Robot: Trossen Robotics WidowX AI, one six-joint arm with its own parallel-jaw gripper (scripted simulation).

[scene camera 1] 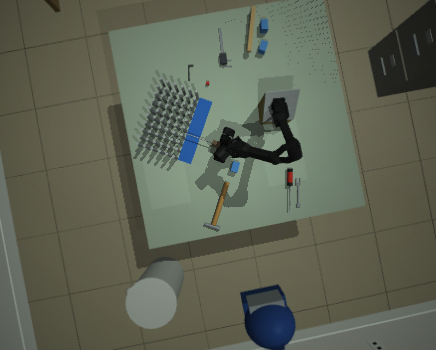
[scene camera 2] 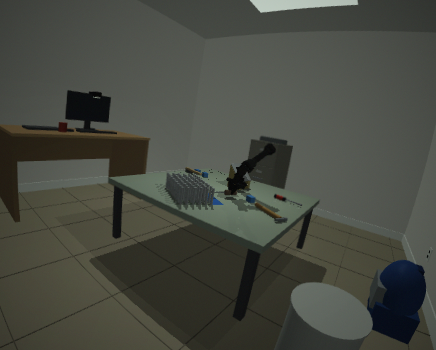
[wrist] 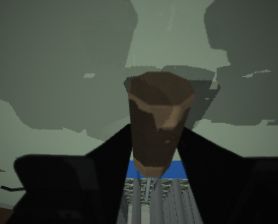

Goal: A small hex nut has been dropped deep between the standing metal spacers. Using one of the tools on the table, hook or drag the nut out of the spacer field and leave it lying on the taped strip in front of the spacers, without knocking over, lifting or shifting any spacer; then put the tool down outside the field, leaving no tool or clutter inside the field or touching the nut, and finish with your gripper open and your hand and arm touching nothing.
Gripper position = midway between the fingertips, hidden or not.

Observation:
In view: my gripper (wrist: 153, 128) and a blue taped strip (scene camera 1: 203, 106).

